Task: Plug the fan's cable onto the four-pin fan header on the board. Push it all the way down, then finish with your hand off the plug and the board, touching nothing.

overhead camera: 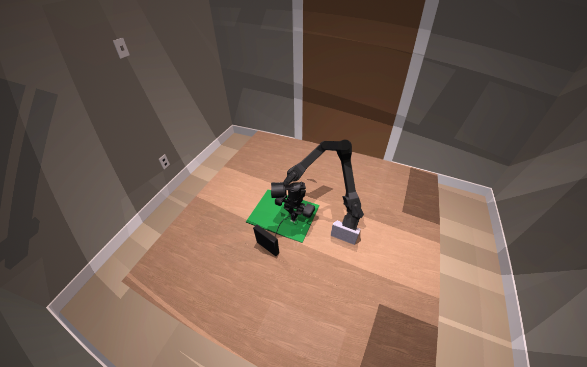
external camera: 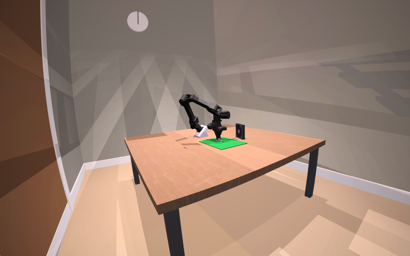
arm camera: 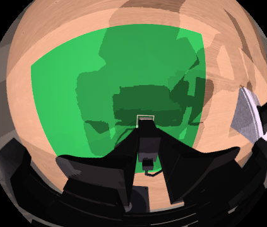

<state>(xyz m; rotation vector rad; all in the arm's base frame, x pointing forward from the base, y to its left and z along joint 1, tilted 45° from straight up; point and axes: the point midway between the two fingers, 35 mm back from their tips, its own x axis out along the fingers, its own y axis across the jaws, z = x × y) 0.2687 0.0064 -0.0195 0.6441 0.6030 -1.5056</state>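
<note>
Right now the black plug is 1 cm to the left of my gripper tip and 1 cm above it. From my gripper tip the other things lie so: black fan (4 cm ahead, 19 cm to the left, 4 cm above); green board (7 cm ahead, 4 cm below).
</note>
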